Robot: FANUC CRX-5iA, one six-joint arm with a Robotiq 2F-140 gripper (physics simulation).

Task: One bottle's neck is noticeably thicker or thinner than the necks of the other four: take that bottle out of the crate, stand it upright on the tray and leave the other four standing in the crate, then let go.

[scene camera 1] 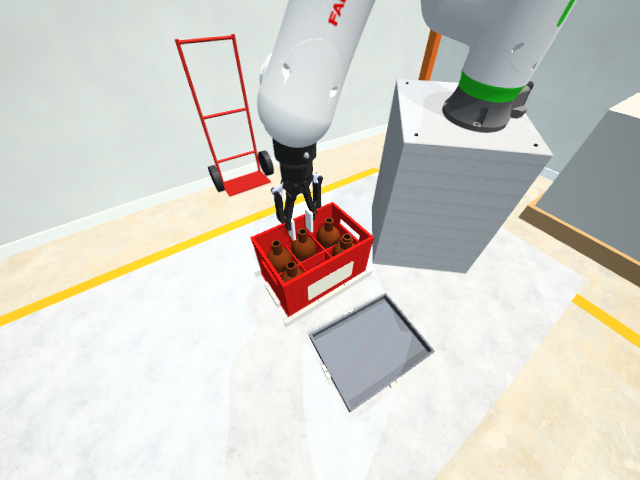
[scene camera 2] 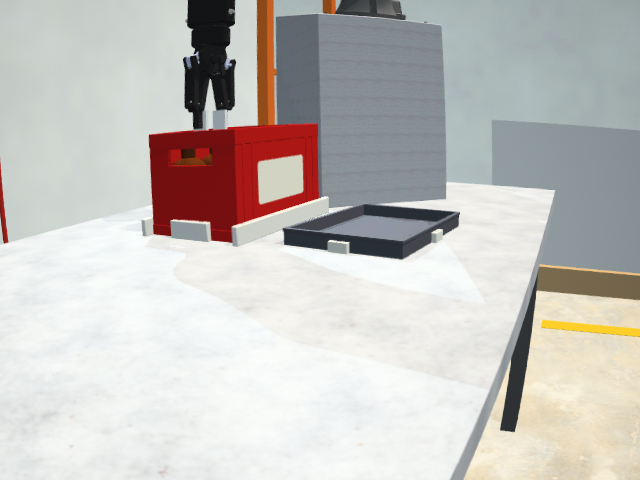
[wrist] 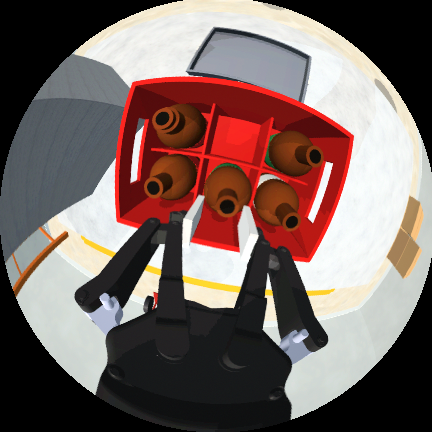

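Where they show: gripper, between the fingertips: point(scene camera 1: 301, 233) point(wrist: 221, 211); arm's base, origin of its link: point(scene camera 1: 473, 115) point(scene camera 2: 365, 18).
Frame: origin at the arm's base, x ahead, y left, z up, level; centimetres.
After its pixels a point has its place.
The red crate point(scene camera 1: 297, 295) @[z -33.2, x 50.3, y 9.2 cm] point(scene camera 2: 193, 198) @[z -37.2, x 54.9, y 1.3 cm] point(wrist: 240, 92) @[z -27.8, x 39.1, y 6.5 cm] holds five brown bottles, all upright; its middle compartment on the tray side is empty. The tray-side bottle nearest the pedestal point(scene camera 1: 342, 251) point(wrist: 186, 131) has a ringed neck that looks thicker than the others. The other bottles are the back middle point(scene camera 1: 302, 249) @[z -32.0, x 44.0, y -3.5 cm] point(wrist: 227, 185) @[z -31.1, x 42.2, y -4.6 cm], pedestal-side back point(scene camera 1: 327, 237) @[z -32.0, x 35.5, y -4.9 cm] point(wrist: 176, 175) @[z -31.3, x 35.4, y -5.9 cm], far-end back point(scene camera 1: 279, 259) @[z -31.6, x 51.2, y -2.3 cm] point(wrist: 275, 200) @[z -31.3, x 49.1, y -3.8 cm] and far-end tray-side point(scene camera 1: 290, 277) @[z -31.0, x 50.5, y 4.9 cm] point(wrist: 289, 152) @[z -31.2, x 47.9, y 3.1 cm] ones. The grey tray point(scene camera 1: 369, 353) @[z -43.3, x 38.1, y 26.3 cm] point(scene camera 2: 374, 249) @[z -42.9, x 49.0, y 31.1 cm] point(wrist: 250, 57) @[z -43.3, x 36.1, y 24.3 cm] is empty. My gripper point(scene camera 1: 301, 225) @[z -29.7, x 42.7, y -7.7 cm] point(scene camera 2: 212, 119) point(wrist: 221, 211) @[z -29.7, x 42.7, y -7.7 cm] is open, pads beside the back middle bottle's neck, gripping nothing.
The grey pedestal point(scene camera 1: 449, 206) @[z -17.7, x 8.9, y 10.0 cm] point(scene camera 2: 379, 113) @[z -24.3, x 10.3, y 9.0 cm] point(wrist: 50, 140) @[z -20.5, x 18.5, y -3.4 cm] stands close to the crate's end. Low pale blocks border the crate and tray. A red hand truck point(scene camera 1: 247, 183) stands behind. The crate's rim and dividers surround the bottles.
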